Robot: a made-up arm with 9 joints. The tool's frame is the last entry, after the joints.
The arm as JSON. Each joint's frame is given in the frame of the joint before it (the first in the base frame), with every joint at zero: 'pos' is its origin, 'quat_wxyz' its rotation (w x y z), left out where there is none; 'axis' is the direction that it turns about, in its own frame. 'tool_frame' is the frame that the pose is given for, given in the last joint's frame.
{
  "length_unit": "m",
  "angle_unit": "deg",
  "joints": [
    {
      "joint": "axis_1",
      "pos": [
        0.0,
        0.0,
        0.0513
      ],
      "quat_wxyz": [
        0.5,
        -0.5,
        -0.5,
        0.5
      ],
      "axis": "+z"
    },
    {
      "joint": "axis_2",
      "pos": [
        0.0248,
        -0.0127,
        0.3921
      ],
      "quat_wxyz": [
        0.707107,
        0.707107,
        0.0,
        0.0
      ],
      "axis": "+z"
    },
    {
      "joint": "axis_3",
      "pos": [
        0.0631,
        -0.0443,
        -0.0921
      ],
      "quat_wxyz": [
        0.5,
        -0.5,
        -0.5,
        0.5
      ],
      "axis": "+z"
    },
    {
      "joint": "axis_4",
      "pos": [
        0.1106,
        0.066,
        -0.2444
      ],
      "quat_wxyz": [
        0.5,
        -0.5,
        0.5,
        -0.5
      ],
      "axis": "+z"
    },
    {
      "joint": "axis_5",
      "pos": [
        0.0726,
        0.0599,
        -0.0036
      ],
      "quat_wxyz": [
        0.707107,
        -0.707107,
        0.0,
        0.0
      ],
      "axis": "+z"
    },
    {
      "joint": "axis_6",
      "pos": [
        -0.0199,
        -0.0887,
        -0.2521
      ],
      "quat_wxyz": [
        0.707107,
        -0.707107,
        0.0,
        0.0
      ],
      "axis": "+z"
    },
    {
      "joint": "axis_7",
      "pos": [
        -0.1,
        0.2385,
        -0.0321
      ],
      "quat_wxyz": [
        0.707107,
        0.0,
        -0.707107,
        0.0
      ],
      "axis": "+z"
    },
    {
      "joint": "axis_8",
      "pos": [
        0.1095,
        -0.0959,
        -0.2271
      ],
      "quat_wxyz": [
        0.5,
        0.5,
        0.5,
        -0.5
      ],
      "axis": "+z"
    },
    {
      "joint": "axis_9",
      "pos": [
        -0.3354,
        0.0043,
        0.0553
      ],
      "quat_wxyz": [
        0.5,
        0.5,
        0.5,
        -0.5
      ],
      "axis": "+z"
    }
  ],
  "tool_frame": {
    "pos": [
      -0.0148,
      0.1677,
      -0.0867
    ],
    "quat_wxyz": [
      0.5,
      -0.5,
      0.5,
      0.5
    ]
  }
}
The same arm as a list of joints. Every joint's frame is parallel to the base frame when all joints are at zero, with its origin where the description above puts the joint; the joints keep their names.
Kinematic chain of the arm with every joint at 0, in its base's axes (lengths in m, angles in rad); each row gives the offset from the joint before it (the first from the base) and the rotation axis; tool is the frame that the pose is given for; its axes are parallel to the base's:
axis_1: xyz 0 0 0.0513 axis -x
axis_2: xyz -0.3921 0.0248 0.0127 axis +z
axis_3: xyz 0.0443 0.0631 -0.0921 axis -y
axis_4: xyz -0.1106 0.2444 -0.066 axis -x
axis_5: xyz 0.0036 0.0599 0.0726 axis +y
axis_6: xyz -0.0887 -0.2521 -0.0199 axis +x
axis_7: xyz -0.0321 -0.2385 -0.1 axis -z
axis_8: xyz 0.1095 0.0959 0.2271 axis +y
axis_9: xyz 0.0043 0.0553 -0.3354 axis -x
tool: xyz 0.0867 0.0148 0.1677

